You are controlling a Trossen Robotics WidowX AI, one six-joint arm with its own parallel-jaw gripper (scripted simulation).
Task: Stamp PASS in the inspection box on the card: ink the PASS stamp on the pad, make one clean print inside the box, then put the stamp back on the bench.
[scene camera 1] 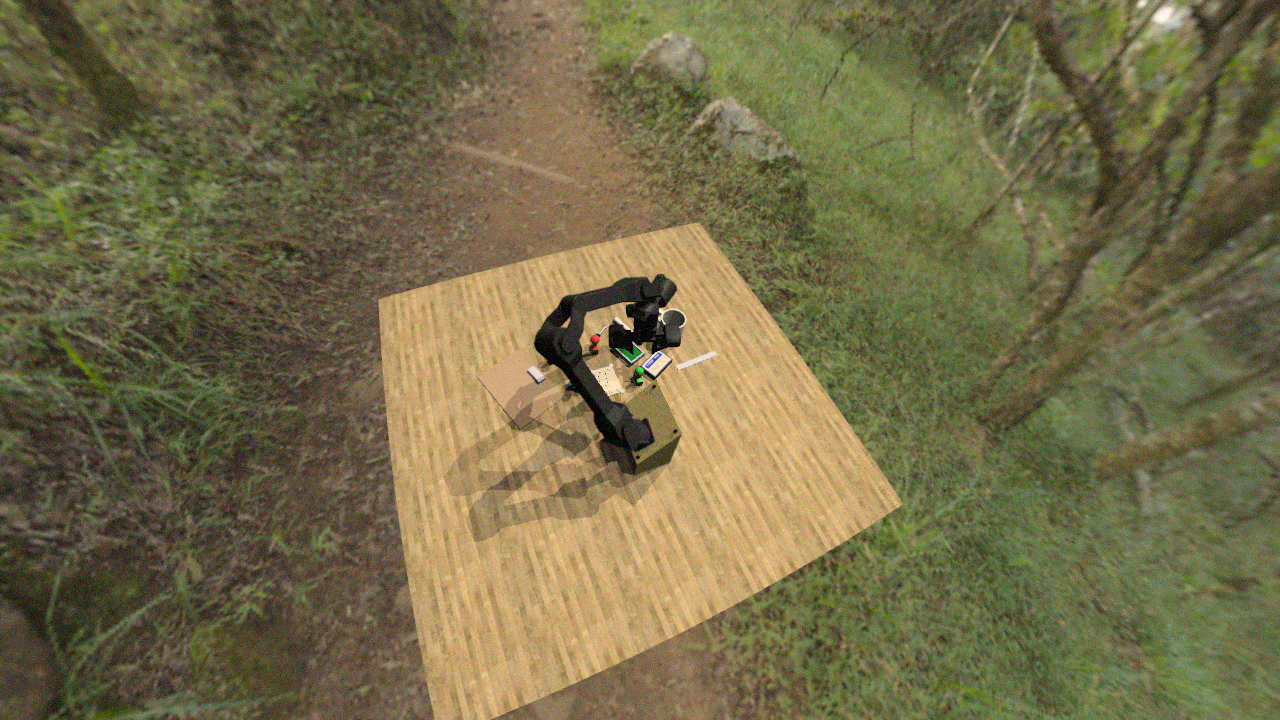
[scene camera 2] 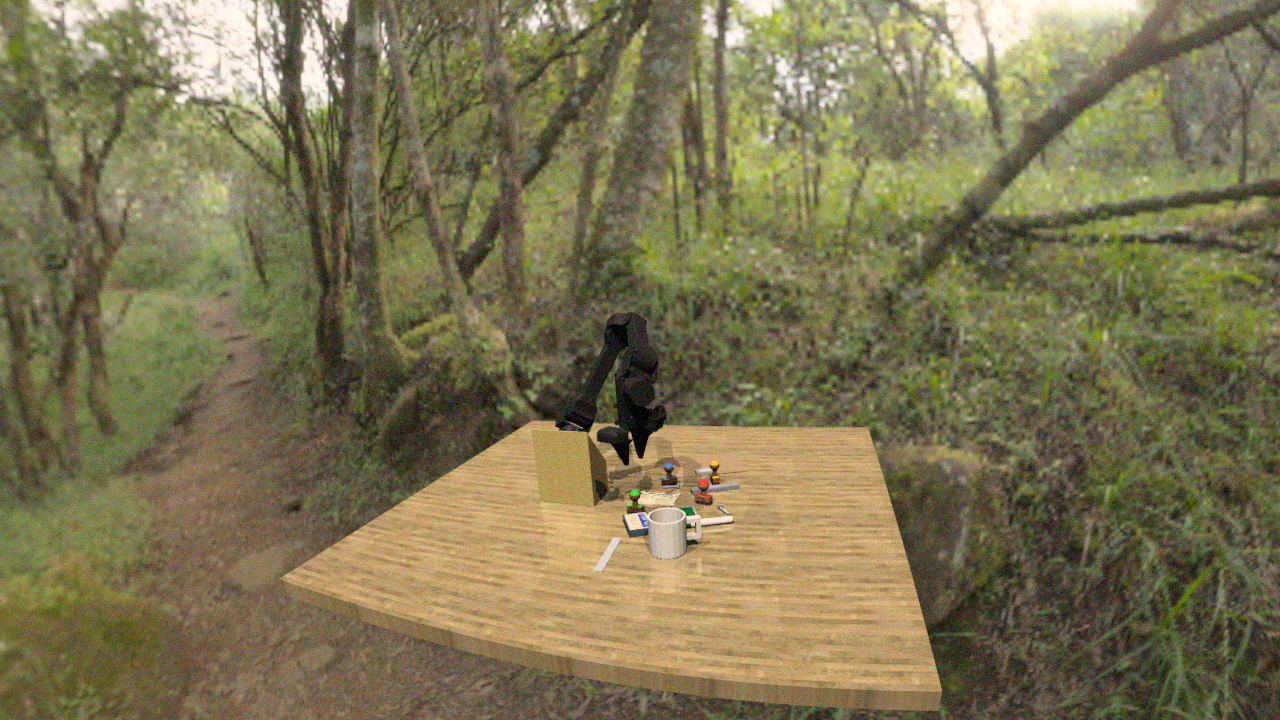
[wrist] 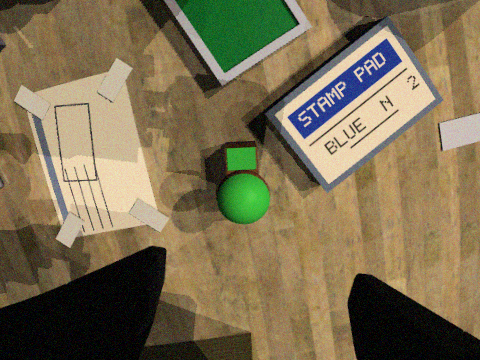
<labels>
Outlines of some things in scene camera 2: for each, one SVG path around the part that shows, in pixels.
My gripper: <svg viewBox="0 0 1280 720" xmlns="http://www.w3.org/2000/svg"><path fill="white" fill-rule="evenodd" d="M664 406L658 405L654 409L647 409L645 406L637 406L630 401L617 400L617 403L613 404L613 408L617 409L618 420L614 422L620 428L606 427L599 429L596 432L597 442L610 443L623 464L629 466L629 444L633 440L638 458L643 459L649 435L662 429L664 421L667 419Z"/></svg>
A white mug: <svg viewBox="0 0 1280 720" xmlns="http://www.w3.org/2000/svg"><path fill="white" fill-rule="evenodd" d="M660 508L652 511L647 516L650 552L653 557L673 559L686 553L688 539L701 538L700 515L686 517L686 513L683 510ZM686 524L695 523L695 532L686 533Z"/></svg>
</labels>
